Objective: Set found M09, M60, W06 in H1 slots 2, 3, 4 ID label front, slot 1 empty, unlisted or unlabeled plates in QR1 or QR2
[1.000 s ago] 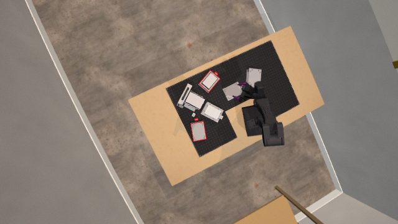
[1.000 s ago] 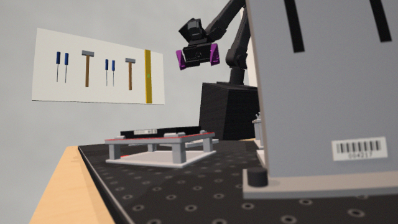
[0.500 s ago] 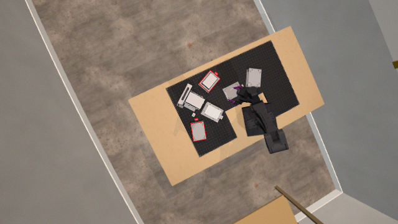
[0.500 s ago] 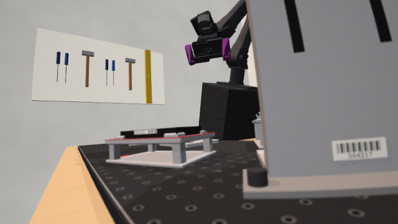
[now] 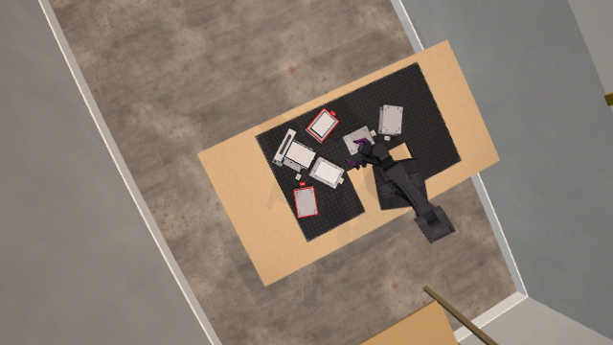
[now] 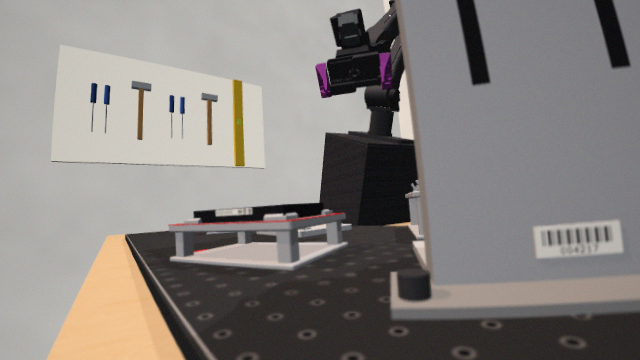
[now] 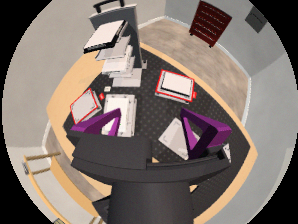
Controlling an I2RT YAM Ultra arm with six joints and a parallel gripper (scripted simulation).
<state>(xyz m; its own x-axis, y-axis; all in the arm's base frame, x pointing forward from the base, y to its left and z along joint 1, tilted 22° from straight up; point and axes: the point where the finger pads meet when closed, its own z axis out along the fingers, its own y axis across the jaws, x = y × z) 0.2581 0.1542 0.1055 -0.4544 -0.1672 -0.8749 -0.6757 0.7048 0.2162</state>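
The white well plate is 7 cm behind my hand, 11 cm to the left of it and 18 cm below it. The rest, counted from my hand: plate hotel H1: 14 cm ahead, 28 cm to the left, 10 cm below; then red-rimmed nest: 18 cm behind, 29 cm to the left, 21 cm below; then black-sided plate: 20 cm ahead, 3 cm to the left, 20 cm below.
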